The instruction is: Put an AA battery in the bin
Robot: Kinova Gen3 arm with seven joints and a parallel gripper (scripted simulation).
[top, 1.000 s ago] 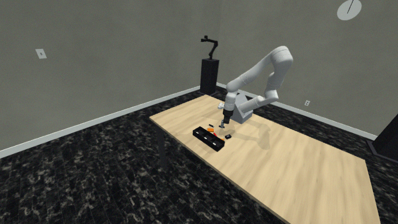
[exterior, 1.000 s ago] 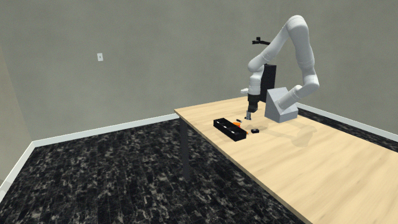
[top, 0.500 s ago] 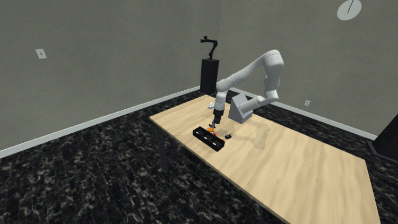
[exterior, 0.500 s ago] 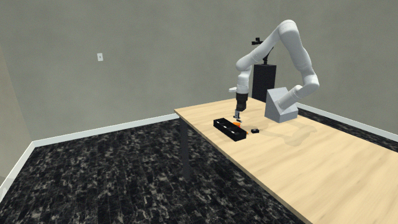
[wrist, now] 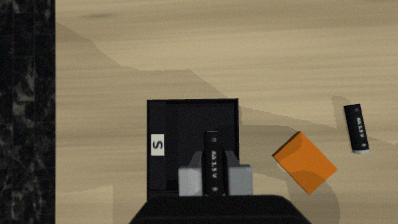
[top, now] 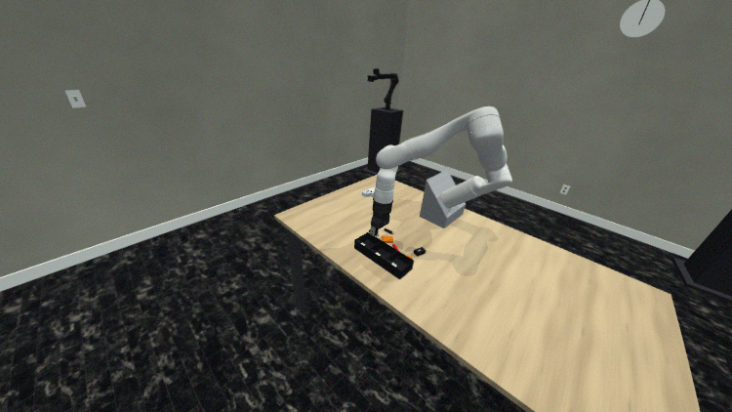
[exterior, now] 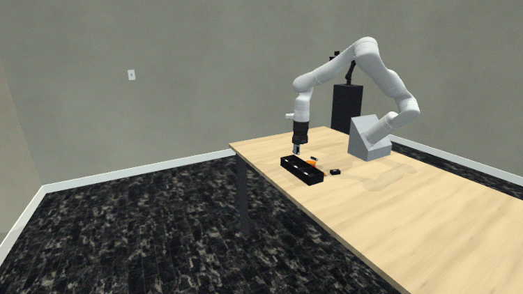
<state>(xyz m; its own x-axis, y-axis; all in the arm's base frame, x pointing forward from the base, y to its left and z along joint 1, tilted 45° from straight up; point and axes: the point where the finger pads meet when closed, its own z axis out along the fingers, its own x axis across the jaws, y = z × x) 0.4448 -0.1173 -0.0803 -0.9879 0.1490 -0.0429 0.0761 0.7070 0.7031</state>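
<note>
Now: the black bin marked S 30 mm ahead of my hand, 70 mm to the left of it and 70 mm below it. Also, from my hand: red AA battery: 60 mm behind, 80 mm to the left, 90 mm below; then short dark stick: 10 mm below; then orange block: 90 mm behind, 20 mm to the left, 90 mm below.
</note>
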